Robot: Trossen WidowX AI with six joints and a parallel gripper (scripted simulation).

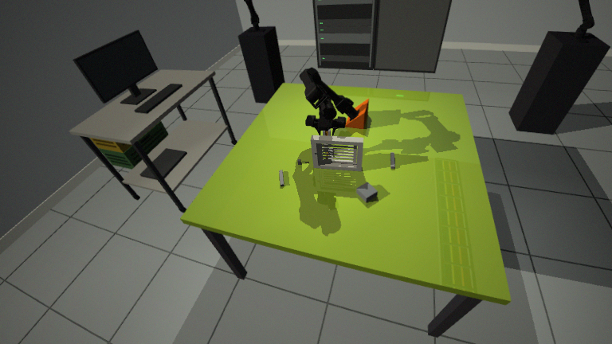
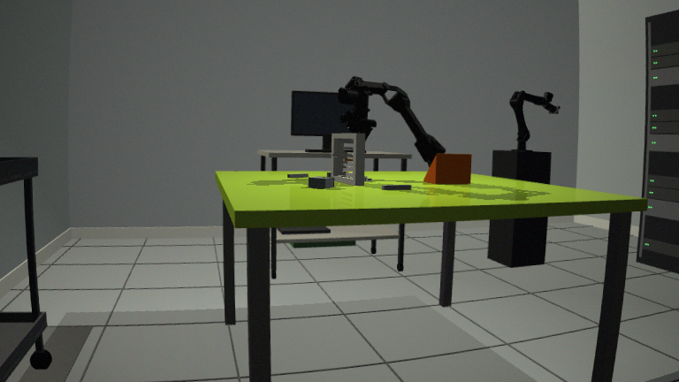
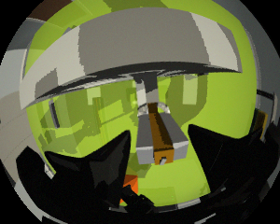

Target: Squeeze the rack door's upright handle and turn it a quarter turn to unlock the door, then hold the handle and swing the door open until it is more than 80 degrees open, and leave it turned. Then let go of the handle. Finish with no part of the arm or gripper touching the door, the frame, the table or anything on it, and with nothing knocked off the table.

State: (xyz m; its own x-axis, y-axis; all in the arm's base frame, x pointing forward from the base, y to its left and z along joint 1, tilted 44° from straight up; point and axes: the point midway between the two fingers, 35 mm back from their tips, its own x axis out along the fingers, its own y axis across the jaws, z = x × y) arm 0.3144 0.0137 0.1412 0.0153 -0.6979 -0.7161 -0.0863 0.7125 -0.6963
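Now: the door handle 3 cm below my gripper tip and 1 cm behind it. The rest, counted from my gripper tip: small piece: 13 cm to the right, 13 cm below, 8 cm ahead.
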